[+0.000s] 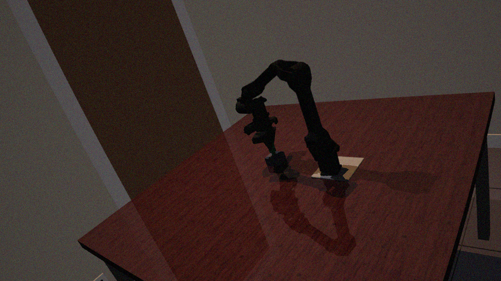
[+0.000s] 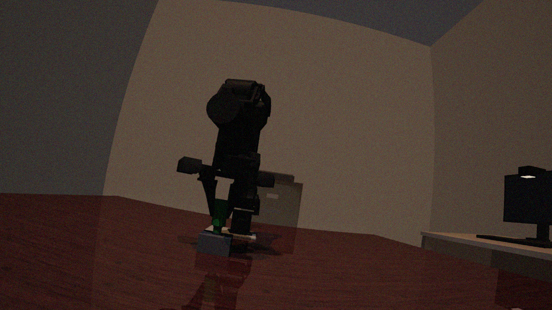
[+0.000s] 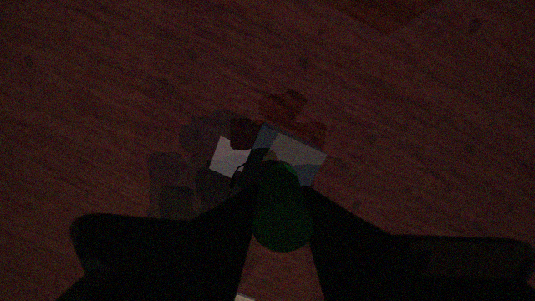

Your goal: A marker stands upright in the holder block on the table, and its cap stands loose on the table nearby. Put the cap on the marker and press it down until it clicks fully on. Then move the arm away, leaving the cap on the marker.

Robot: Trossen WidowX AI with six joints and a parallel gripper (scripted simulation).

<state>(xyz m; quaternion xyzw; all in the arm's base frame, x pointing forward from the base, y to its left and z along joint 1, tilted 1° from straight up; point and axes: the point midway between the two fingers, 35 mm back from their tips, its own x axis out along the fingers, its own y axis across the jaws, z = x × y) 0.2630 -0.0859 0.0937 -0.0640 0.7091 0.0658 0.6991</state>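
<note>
My gripper tip is now 1 cm below the green cap. The rest, counted from my gripper tip: grey holder block: 5 cm below.
</note>
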